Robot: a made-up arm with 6 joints.
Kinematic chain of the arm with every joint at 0, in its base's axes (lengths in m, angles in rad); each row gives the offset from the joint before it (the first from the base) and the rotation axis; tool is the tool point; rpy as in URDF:
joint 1: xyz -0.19 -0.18 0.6 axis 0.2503 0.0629 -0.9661
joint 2: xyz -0.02 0.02 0 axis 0.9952 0.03 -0.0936
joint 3: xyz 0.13 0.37 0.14 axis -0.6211 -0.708 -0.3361
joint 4: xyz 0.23 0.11 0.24 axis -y
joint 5: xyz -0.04 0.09 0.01 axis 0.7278 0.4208 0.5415
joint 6: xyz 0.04 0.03 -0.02 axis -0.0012 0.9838 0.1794
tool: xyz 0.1 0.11 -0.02 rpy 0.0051 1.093 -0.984
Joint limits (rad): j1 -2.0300..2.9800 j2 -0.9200..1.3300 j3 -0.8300..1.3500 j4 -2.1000..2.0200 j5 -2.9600..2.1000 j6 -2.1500..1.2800
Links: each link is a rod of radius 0.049 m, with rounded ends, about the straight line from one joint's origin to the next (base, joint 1, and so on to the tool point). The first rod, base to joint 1, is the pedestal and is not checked.
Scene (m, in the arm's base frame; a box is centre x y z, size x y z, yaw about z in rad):
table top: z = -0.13
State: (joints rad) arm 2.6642 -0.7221 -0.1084 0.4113 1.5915 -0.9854
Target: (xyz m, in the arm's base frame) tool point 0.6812 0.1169 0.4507
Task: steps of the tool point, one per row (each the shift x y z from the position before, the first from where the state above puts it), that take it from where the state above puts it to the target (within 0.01 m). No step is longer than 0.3 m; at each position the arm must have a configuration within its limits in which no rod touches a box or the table.
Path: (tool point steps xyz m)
1: 0.2467 0.0894 0.0364
2: 0.2093 0.1567 0.0284
3: 0.1545 0.2090 0.0156
4: 0.0879 0.2416 -0.0016
5: 0.0162 0.2514 -0.0210
6: -0.0536 0.2384 -0.0408

